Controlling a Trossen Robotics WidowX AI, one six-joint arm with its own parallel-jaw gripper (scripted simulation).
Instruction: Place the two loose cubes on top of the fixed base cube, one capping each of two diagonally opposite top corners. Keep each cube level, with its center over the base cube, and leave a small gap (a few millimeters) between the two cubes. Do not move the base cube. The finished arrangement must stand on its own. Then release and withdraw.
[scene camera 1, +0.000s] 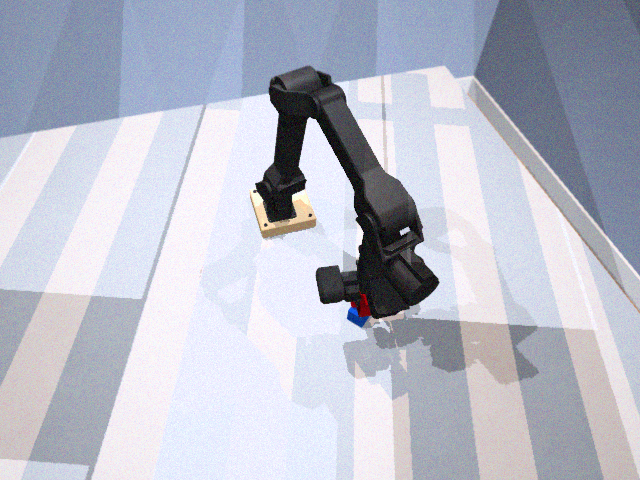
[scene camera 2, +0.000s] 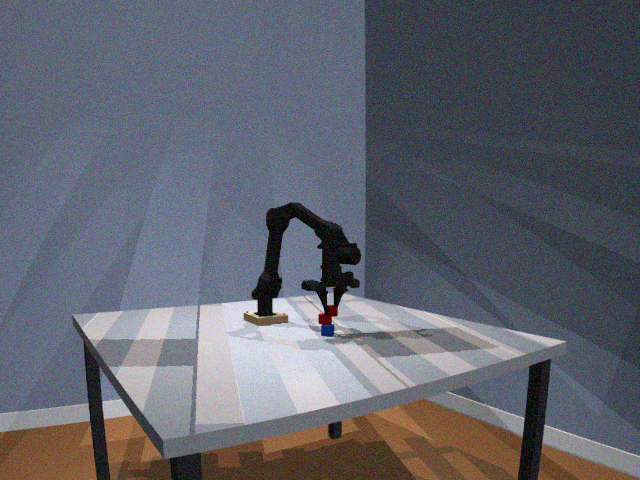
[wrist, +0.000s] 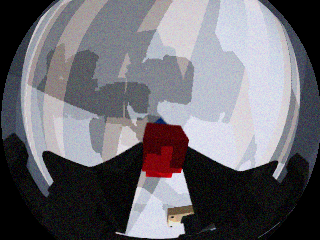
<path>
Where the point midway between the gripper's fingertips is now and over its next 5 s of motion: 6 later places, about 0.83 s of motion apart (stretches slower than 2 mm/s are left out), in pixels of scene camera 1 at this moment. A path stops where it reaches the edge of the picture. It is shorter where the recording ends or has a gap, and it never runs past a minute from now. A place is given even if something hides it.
The gripper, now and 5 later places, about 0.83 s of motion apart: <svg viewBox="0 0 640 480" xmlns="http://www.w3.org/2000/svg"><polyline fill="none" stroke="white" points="366,303 365,311 364,311 366,302 367,294 405,258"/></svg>
</path>
